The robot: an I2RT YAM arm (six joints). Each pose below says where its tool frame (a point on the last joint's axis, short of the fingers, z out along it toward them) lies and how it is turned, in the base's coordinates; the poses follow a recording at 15 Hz.
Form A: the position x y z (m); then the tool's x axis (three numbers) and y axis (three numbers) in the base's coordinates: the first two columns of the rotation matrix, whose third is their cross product.
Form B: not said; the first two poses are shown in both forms.
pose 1, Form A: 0.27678 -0.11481 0.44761 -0.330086 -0.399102 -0.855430 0.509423 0.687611 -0.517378
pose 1, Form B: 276.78 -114.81 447.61 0.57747 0.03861 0.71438 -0.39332
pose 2, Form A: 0.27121 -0.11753 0.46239 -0.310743 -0.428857 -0.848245 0.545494 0.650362 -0.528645
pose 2, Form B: 271.21 -117.53 462.39 0.58555 0.04199 0.69449 -0.41600
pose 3, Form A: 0.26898 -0.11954 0.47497 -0.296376 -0.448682 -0.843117 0.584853 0.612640 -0.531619
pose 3, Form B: 268.98 -119.54 474.97 0.59100 0.05036 0.67605 -0.43720
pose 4, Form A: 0.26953 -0.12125 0.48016 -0.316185 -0.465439 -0.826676 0.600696 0.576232 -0.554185
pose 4, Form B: 269.53 -121.25 480.16 0.58255 0.05048 0.66989 -0.45753
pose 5, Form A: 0.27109 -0.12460 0.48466 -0.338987 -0.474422 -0.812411 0.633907 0.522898 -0.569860
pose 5, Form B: 271.09 -124.60 484.66 0.57171 0.06048 0.65924 -0.48466
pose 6, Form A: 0.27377 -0.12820 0.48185 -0.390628 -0.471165 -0.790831 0.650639 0.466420 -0.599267
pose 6, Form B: 273.77 -128.20 481.85 0.54776 0.06817 0.65816 -0.51200
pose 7, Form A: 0.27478 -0.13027 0.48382 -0.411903 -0.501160 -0.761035 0.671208 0.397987 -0.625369
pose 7, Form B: 274.78 -130.27 483.82 0.53818 0.06644 0.63981 -0.54460
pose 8, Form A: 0.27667 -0.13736 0.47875 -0.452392 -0.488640 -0.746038 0.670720 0.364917 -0.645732
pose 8, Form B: 276.67 -137.36 478.75 0.51845 0.07077 0.64317 -0.55905
